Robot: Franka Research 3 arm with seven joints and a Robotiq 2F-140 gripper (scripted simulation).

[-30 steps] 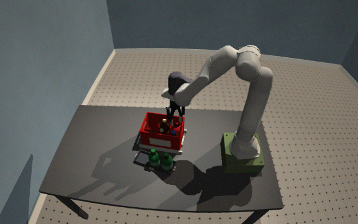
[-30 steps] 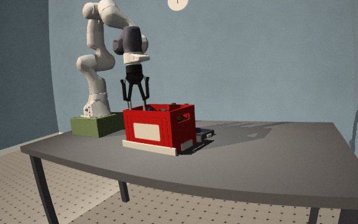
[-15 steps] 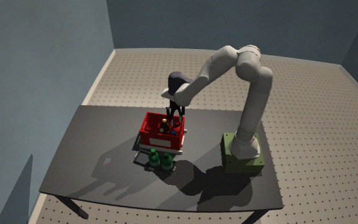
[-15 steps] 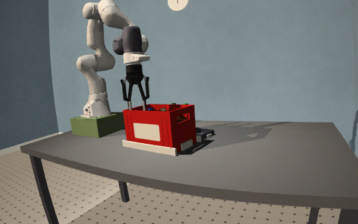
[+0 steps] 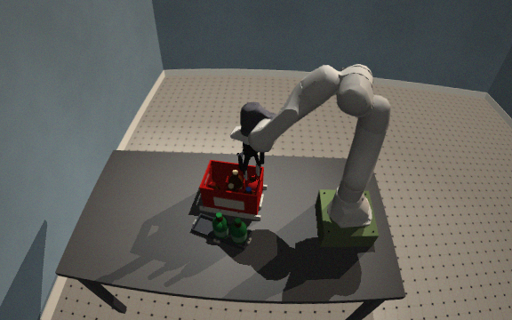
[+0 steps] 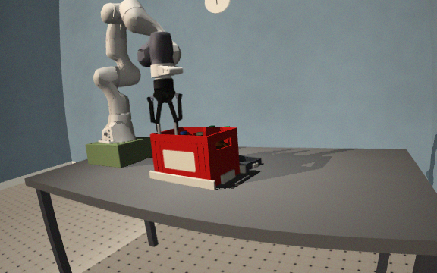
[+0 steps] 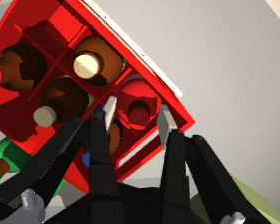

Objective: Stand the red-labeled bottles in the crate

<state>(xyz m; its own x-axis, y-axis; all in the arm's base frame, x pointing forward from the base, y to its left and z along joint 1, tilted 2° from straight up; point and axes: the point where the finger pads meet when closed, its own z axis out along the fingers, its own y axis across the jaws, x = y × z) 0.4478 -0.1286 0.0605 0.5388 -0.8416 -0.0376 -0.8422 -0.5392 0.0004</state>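
Now: the red-labeled bottle 90 mm below my hand and 10 mm behind it. The rest, counted from my hand: red crate (90 mm below, 90 mm ahead, 40 mm to the left).
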